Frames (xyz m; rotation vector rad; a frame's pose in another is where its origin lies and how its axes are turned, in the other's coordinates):
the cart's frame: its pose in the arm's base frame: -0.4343 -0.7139 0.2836 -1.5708 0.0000 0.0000
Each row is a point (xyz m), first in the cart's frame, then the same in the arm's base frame.
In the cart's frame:
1: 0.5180 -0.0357 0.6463
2: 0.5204 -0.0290 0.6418
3: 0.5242 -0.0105 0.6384
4: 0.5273 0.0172 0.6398
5: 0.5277 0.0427 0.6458
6: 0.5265 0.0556 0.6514
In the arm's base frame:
1: 0.0837 -0.0676 0.3193
2: 0.0861 -0.0721 0.3126
3: 0.0899 -0.0755 0.2941
4: 0.0930 -0.0741 0.2664
5: 0.0934 -0.0681 0.2409
6: 0.0922 -0.0625 0.2280

